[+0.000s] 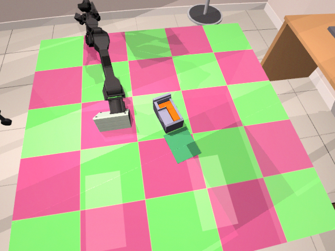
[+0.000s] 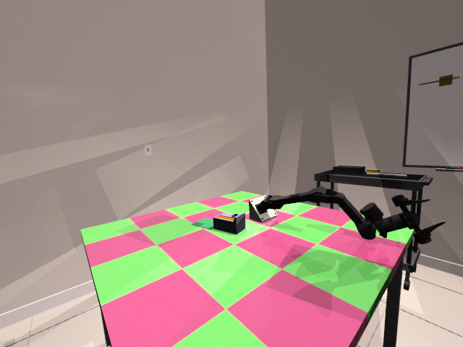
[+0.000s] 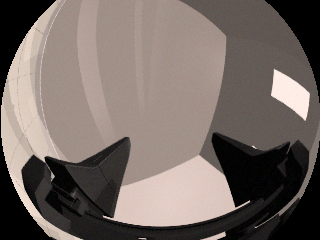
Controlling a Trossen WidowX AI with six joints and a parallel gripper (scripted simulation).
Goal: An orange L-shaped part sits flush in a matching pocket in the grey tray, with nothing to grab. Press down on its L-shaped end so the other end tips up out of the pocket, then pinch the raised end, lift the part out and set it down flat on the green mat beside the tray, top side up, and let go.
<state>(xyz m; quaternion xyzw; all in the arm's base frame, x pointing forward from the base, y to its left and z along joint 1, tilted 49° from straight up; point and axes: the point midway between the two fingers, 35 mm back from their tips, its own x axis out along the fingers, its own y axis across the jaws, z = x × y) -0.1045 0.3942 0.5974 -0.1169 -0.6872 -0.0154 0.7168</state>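
My gripper tip is now 33 cm short of the orange L-shaped part, 76 cm to the left of it and 14 cm above it. The rest, counted from my gripper tip: green mat (37 cm ahead, 92 cm to the right, 20 cm below).
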